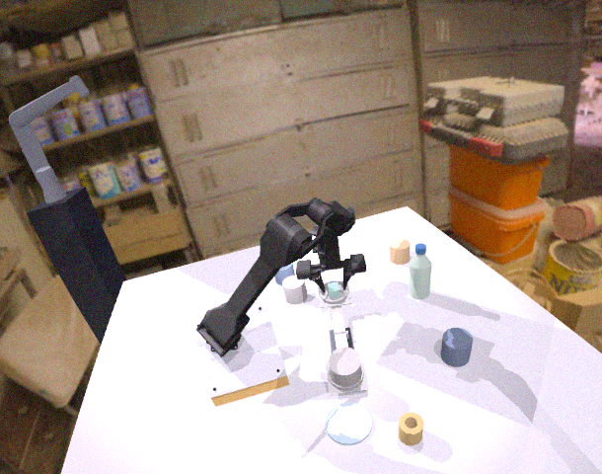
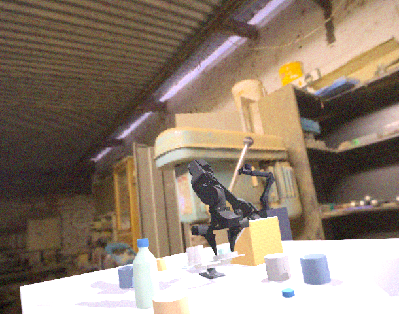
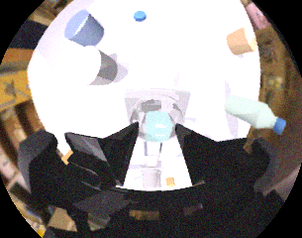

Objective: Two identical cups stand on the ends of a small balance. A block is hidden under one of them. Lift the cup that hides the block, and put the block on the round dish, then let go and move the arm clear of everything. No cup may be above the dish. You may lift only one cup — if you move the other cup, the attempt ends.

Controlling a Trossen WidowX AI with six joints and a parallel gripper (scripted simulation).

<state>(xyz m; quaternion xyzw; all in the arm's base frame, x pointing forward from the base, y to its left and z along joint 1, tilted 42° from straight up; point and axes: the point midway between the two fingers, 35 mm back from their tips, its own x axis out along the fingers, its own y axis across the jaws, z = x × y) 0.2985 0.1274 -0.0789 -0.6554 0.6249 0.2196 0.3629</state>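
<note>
Now: gripper tip 50 mm past the round pale blue dish, 360 mm to the left of it and 80 mm above it. From my gripper tip the other things lie so: pale green bottle: 260 mm ahead, 30 mm above; blue cap: 10 mm behind, 240 mm to the left, 80 mm below; pale green block: right at my gripper tip.
</note>
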